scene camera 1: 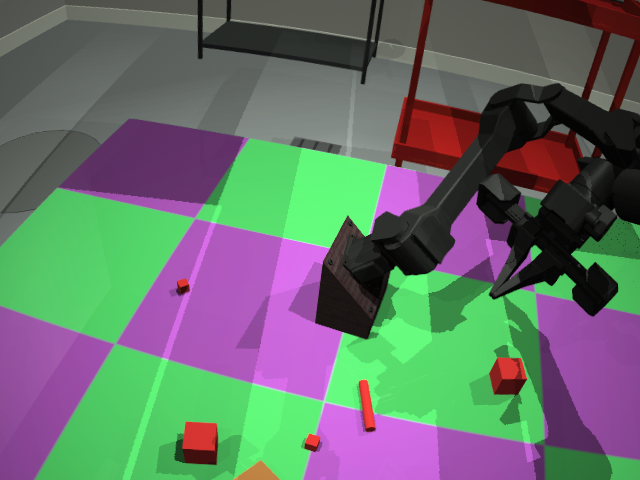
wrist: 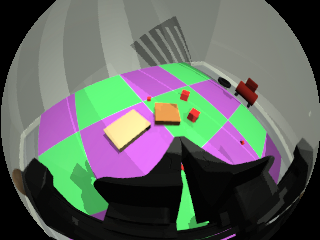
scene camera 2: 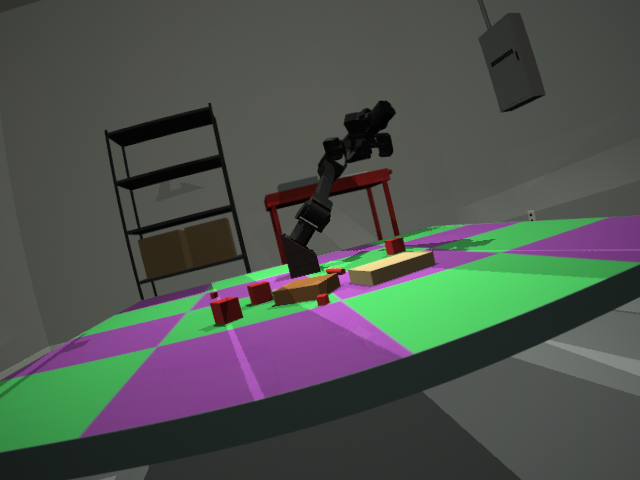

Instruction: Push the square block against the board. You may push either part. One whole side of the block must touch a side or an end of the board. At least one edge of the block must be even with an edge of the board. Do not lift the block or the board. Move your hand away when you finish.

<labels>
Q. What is the gripper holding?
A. Nothing.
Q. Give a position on a square block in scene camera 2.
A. At 307,289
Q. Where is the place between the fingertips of the gripper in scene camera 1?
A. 491,296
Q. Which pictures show the board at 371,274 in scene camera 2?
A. The wrist view and scene camera 2 only.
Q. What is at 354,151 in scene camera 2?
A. The gripper.
</labels>
